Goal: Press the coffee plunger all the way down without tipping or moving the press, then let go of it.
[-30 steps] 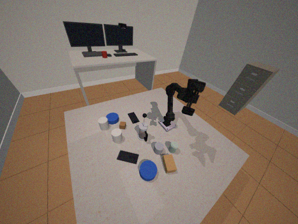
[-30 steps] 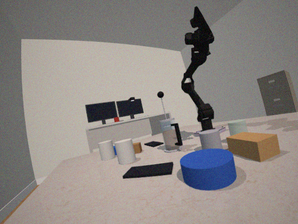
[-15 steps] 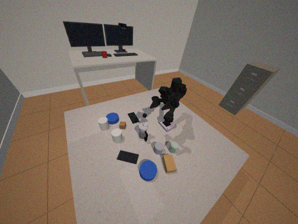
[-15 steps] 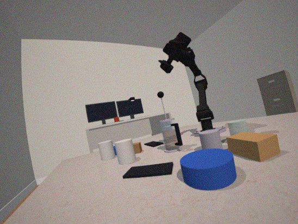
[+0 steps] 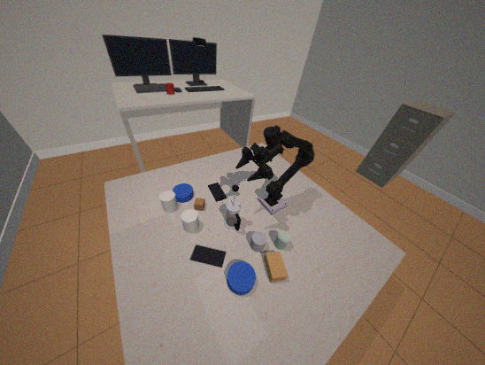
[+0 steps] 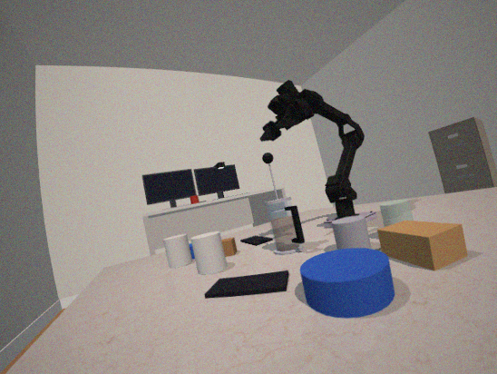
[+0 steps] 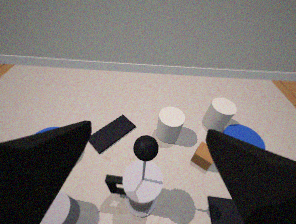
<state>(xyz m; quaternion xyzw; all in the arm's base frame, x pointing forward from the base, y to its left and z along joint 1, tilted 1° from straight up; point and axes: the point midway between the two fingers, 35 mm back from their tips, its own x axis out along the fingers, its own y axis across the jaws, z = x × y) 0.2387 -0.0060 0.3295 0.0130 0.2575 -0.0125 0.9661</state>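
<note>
My gripper tip is now 210 mm above the coffee press, 30 mm short of it and 20 mm to the right of it. The rest, counted from my gripper tip: grey cylinder (300 mm below, 180 mm to the left, 20 mm behind); pale green cylinder (300 mm below, 240 mm to the left, 130 mm behind).
</note>
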